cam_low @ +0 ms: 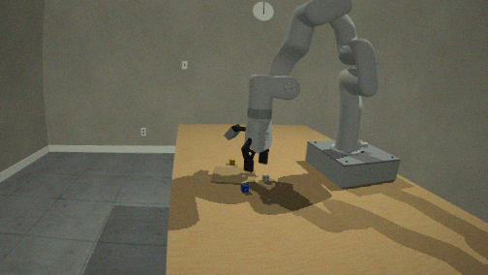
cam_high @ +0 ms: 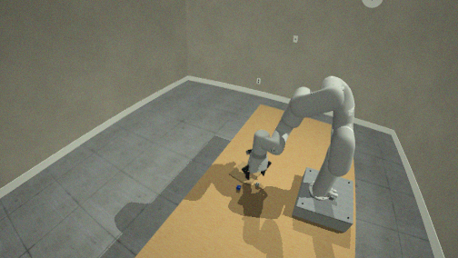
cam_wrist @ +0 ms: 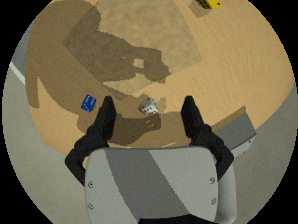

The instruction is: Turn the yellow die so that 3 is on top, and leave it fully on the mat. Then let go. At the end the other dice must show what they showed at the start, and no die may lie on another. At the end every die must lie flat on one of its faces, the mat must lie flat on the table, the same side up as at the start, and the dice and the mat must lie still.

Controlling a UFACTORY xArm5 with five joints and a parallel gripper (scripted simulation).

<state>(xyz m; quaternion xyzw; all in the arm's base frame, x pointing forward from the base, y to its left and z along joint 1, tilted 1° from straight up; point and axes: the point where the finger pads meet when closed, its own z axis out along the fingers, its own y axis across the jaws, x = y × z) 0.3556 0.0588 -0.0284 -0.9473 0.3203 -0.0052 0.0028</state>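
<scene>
Now: hand 3 cm past the grey die, 2 cm to the right of it and 4 cm above it. Also, from my hand: blue die 4 cm ahead, 10 cm to the left, 4 cm below; then yellow die 7 cm ahead, 14 cm to the right, 4 cm below; then tan mat 7 cm ahead, 2 cm to the right, 5 cm below.
</scene>
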